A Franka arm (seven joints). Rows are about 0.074 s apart.
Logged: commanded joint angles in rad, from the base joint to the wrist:
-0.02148, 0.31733, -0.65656, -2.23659, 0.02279, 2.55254, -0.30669
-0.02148, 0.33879, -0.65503, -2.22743, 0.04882, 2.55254, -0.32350
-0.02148, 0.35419, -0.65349, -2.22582, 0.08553, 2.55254, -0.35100
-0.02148, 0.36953, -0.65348, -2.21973, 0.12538, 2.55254, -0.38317
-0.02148, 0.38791, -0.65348, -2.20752, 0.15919, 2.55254, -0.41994
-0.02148, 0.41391, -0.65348, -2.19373, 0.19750, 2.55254, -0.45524
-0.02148, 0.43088, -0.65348, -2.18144, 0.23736, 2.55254, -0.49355
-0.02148, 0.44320, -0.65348, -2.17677, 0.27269, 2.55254, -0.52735
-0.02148, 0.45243, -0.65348, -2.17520, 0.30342, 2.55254, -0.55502
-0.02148, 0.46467, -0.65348, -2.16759, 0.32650, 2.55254, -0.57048
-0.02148, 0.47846, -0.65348, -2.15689, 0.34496, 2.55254, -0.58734
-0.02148, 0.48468, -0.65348, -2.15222, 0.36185, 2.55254, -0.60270
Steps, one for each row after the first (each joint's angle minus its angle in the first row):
0.00000, 0.02146, 0.00153, 0.00916, 0.02603, 0.00000, -0.01681
0.00000, 0.03686, 0.00307, 0.01077, 0.06274, 0.00000, -0.04431
0.00000, 0.05220, 0.00308, 0.01686, 0.10259, 0.00000, -0.07648
0.00000, 0.07058, 0.00308, 0.02907, 0.13640, 0.00000, -0.11325
0.00000, 0.09658, 0.00308, 0.04286, 0.17471, 0.00000, -0.14855
0.00000, 0.11355, 0.00308, 0.05515, 0.21457, 0.00000, -0.18686
0.00000, 0.12587, 0.00308, 0.05982, 0.24990, 0.00000, -0.22066
0.00000, 0.13510, 0.00308, 0.06139, 0.28063, 0.00000, -0.24833
0.00000, 0.14734, 0.00308, 0.06900, 0.30371, 0.00000, -0.26379
0.00000, 0.16113, 0.00308, 0.07970, 0.32217, 0.00000, -0.28065
0.00000, 0.16735, 0.00308, 0.08437, 0.33906, 0.00000, -0.29601

